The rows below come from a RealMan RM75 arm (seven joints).
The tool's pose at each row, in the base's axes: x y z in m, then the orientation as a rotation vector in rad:
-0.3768 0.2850 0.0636 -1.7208 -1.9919 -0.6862
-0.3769 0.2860 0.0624 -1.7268 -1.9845 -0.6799
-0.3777 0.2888 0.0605 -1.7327 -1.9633 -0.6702
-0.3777 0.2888 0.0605 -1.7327 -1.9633 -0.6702
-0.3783 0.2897 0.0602 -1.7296 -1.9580 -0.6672
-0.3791 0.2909 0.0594 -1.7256 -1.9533 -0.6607
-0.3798 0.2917 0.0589 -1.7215 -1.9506 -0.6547
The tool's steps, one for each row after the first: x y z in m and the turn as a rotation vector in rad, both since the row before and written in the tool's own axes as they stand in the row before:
0.0001 -0.0001 0.0016 0.0027 -0.0008 0.0080
0.0012 -0.0007 0.0032 0.0080 0.0066 0.0170
0.0000 0.0000 0.0000 0.0000 0.0000 0.0000
0.0006 -0.0005 0.0008 0.0047 0.0040 0.0027
0.0005 -0.0007 0.0014 0.0072 0.0031 0.0027
0.0004 -0.0006 0.0009 0.0065 0.0021 0.0013

